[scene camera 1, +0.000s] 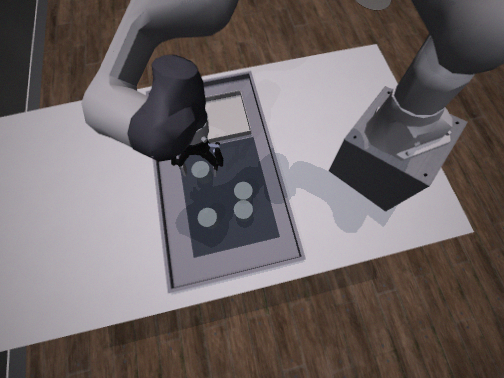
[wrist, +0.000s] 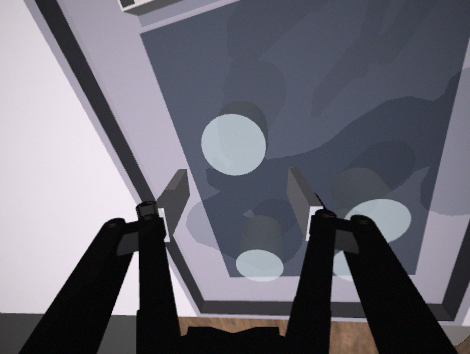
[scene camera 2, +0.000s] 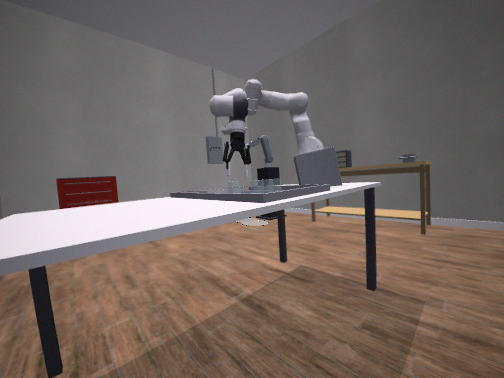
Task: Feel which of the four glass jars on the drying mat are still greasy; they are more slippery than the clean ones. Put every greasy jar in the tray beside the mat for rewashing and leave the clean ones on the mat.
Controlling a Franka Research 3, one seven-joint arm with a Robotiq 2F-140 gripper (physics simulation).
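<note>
My gripper [scene camera 1: 200, 172] [scene camera 2: 238, 175] [wrist: 237, 181] is open and empty, fingers pointing down above the jars. One pale glass jar [scene camera 1: 200, 169] [wrist: 233, 144] stands on the dark drying mat [scene camera 1: 225, 242] [wrist: 187, 90] nearest the tray, just ahead of the fingertips in the wrist view. A second jar [scene camera 1: 207, 217] [wrist: 259, 265] stands alone farther from the tray. A third jar [scene camera 1: 243, 190] [wrist: 382, 221] and a fourth jar [scene camera 1: 243, 209] [wrist: 345, 267] stand close together; a finger partly hides the fourth in the wrist view. The cream tray [scene camera 1: 229, 117] beside the mat is partly hidden by the arm.
A large grey board [scene camera 1: 235, 265] [wrist: 280, 291] with a raised rim holds mat and tray on the white table [scene camera 1: 100, 240] [scene camera 2: 120, 215]. The arm's grey base block [scene camera 1: 357, 172] [scene camera 2: 318, 169] stands to the right of the board.
</note>
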